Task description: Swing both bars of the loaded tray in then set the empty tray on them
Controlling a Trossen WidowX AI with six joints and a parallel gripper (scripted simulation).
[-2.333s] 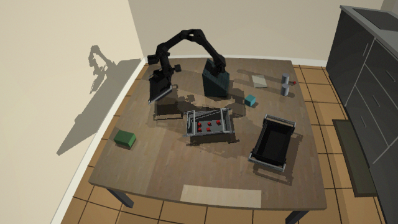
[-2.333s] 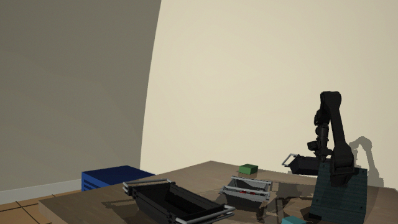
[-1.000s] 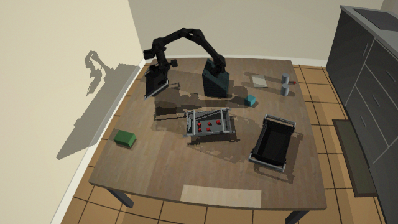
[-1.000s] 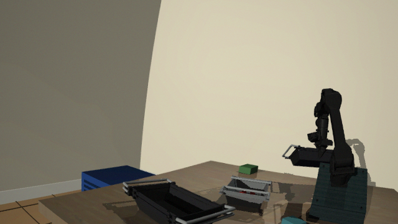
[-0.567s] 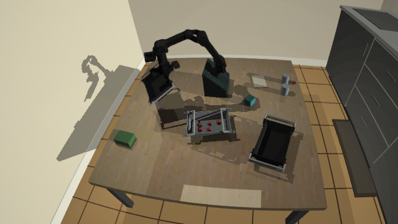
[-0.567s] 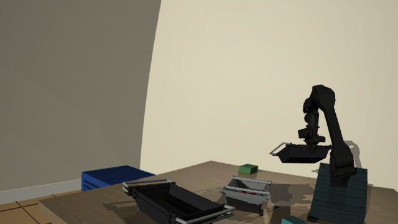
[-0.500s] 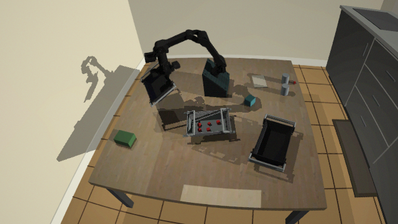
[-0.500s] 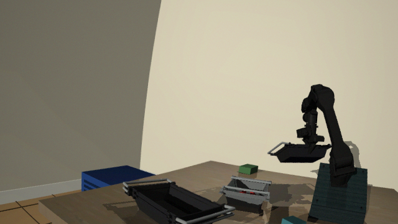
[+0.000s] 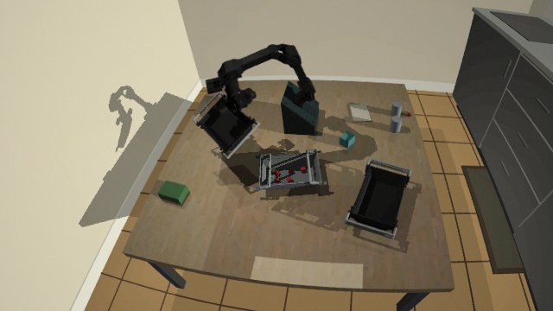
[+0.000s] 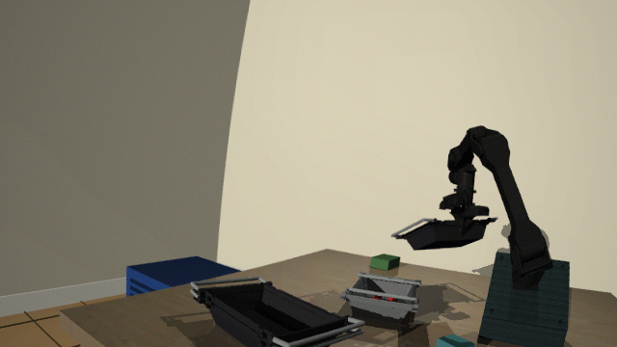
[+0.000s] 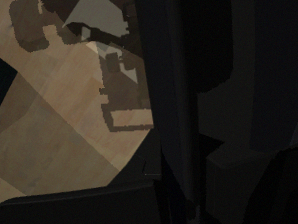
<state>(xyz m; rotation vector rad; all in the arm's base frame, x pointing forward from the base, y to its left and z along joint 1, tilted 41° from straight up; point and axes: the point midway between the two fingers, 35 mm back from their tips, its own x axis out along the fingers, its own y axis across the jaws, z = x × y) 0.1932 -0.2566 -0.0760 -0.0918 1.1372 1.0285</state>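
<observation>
My gripper tip is 5 cm short of the black tray and 5 cm to the left of it. From my gripper tip the other things lie so: green block: 30 cm ahead, 28 cm to the right, 18 cm below; teal cube: 5 cm behind, 49 cm to the left, 18 cm below; beige pad: 30 cm behind, 58 cm to the left, 20 cm below.
</observation>
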